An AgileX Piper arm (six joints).
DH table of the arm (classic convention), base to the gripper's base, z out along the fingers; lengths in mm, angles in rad. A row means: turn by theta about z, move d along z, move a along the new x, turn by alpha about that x. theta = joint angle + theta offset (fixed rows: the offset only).
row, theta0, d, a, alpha
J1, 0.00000, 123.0, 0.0, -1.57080
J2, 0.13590, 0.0, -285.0, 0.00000
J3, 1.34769, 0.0, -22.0, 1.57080
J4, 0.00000, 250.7, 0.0, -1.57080
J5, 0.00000, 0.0, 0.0, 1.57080
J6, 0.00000, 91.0, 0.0, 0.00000
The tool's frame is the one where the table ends.
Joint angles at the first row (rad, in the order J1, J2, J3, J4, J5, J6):
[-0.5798 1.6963 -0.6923 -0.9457 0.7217 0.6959]
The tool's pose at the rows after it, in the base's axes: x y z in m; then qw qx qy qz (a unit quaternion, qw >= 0):
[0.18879, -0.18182, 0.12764, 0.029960, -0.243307, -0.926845, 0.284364]
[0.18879, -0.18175, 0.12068, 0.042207, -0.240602, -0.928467, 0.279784]
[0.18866, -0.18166, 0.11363, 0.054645, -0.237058, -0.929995, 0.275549]
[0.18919, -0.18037, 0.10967, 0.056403, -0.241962, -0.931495, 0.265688]
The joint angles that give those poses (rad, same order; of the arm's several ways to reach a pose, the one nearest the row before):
[-0.5798 1.7329 -0.6923 -0.9438 0.7217 0.6960]
[-0.5798 1.7597 -0.6923 -0.9421 0.7217 0.6959]
[-0.5797 1.7871 -0.6923 -0.9421 0.7217 0.6959]
[-0.5798 1.7992 -0.6923 -0.9209 0.7105 0.6927]

